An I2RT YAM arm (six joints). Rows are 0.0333 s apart.
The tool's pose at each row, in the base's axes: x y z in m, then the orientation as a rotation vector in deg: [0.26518 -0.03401 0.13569 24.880 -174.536 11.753]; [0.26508 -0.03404 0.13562 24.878 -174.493 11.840]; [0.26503 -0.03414 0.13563 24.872 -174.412 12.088]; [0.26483 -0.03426 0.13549 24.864 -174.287 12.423]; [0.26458 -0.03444 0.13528 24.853 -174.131 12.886]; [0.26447 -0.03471 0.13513 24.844 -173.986 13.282]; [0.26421 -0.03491 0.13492 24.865 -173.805 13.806]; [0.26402 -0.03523 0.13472 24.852 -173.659 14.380]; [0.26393 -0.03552 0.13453 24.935 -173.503 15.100]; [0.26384 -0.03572 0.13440 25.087 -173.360 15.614]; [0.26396 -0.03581 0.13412 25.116 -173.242 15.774]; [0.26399 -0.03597 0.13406 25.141 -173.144 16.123]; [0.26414 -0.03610 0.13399 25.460 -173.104 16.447]
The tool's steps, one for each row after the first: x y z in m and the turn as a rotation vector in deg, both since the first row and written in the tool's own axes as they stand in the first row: [0.00010 0.00001 0.00008 0.052 0.045 -0.003]; [0.00017 -0.00007 0.00008 0.206 0.131 -0.007]; [0.00039 -0.00011 0.00025 0.412 0.263 -0.013]; [0.00066 -0.00019 0.00049 0.699 0.427 -0.020]; [0.00083 -0.00040 0.00068 0.943 0.578 -0.027]; [0.00112 -0.00049 0.00092 1.270 0.760 -0.056]; [0.00137 -0.00071 0.00117 1.632 0.913 -0.057]; [0.00152 -0.00094 0.00141 2.092 1.057 -0.117]; [0.00166 -0.00109 0.00157 2.423 1.173 -0.223]; [0.00154 -0.00118 0.00185 2.519 1.284 -0.256]; [0.00155 -0.00133 0.00193 2.741 1.376 -0.278]; [0.00144 -0.00149 0.00201 2.962 1.357 -0.479]
